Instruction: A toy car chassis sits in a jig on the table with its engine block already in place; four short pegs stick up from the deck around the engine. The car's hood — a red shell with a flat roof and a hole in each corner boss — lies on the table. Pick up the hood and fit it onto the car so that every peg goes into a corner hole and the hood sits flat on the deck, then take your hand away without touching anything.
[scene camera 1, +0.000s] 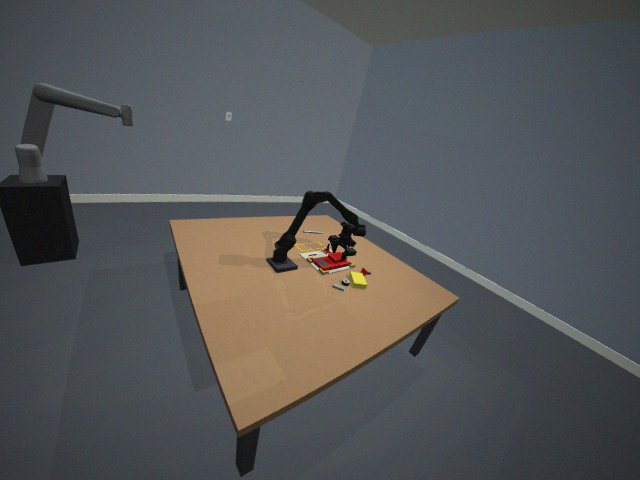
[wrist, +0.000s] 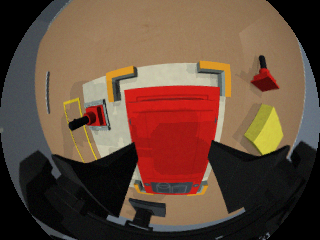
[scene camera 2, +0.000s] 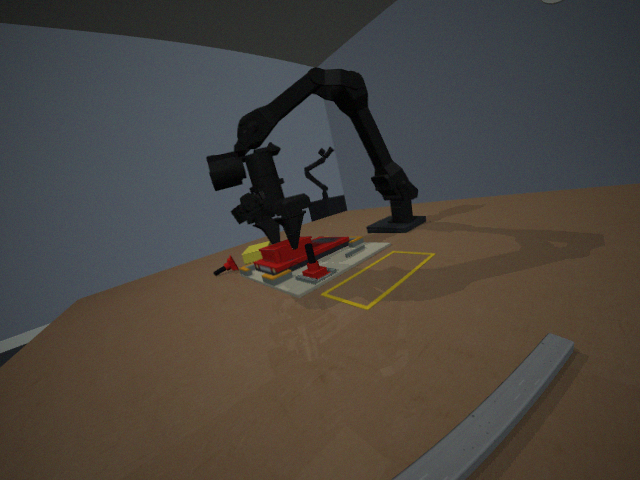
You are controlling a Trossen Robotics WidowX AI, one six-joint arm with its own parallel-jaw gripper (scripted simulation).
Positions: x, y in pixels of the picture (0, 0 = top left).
Scene:
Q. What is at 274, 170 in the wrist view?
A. My gripper.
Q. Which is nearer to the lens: the red hood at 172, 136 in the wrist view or the yellow block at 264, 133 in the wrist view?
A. The red hood.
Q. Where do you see a red hood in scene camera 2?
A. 279, 251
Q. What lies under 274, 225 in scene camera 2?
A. My gripper.

